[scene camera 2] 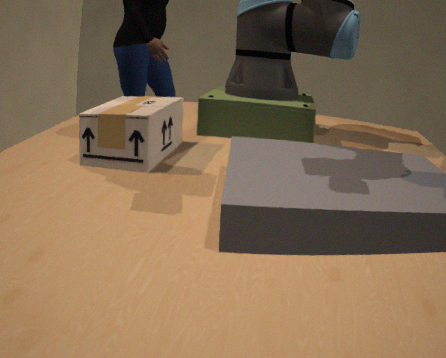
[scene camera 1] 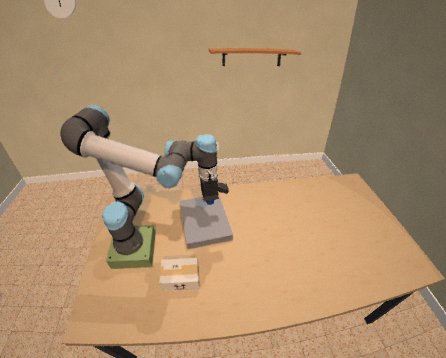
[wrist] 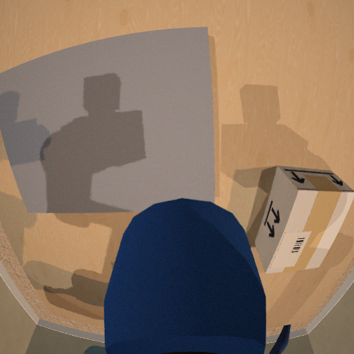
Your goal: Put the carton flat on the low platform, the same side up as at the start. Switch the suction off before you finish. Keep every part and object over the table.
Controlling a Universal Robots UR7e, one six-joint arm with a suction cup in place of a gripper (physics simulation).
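Seen in the pictures: end effector, tool point: (scene camera 1: pixel 210 201); arm's base, origin of the base link: (scene camera 2: pixel 261 94) (scene camera 1: pixel 128 242).
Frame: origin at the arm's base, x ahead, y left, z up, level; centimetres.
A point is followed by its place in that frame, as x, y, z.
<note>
The white carton (scene camera 1: pixel 179 274) {24.3, -22.3, 0.9} (scene camera 2: pixel 135 132) {33.0, -17.1, -1.5} (wrist: pixel 292 225) with a tan tape strip stands upright on the table, apart from the platform. Its printed arrows point up in the scene camera 2 view, and a small label shows on its top. The low grey platform (scene camera 1: pixel 217 231) {45.6, 0.4, -2.4} (scene camera 2: pixel 270 185) {47.5, 0.8, -2.3} (wrist: pixel 175 100) bears no object; shadows of the arm fall on it. My gripper, a blue suction cup (scene camera 1: pixel 210 202) (wrist: pixel 185 255), points down and hangs in the air, apart from the carton, with nothing on it. It does not show in the scene camera 2 view.
The arm's green base block (scene camera 1: pixel 131 258) {2.0, -9.7, 0.0} (scene camera 2: pixel 255 120) {11.6, -1.1, -3.4} stands on the wooden table (scene camera 1: pixel 300 250) {85.1, -18.8, -7.1} (scene camera 2: pixel 125 280) {59.9, -10.7, -7.1} (wrist: pixel 280 40), near both carton and platform. A person (scene camera 2: pixel 145 45) stands behind the table. An orange wall shelf (scene camera 1: pixel 255 51) hangs on the back wall.
</note>
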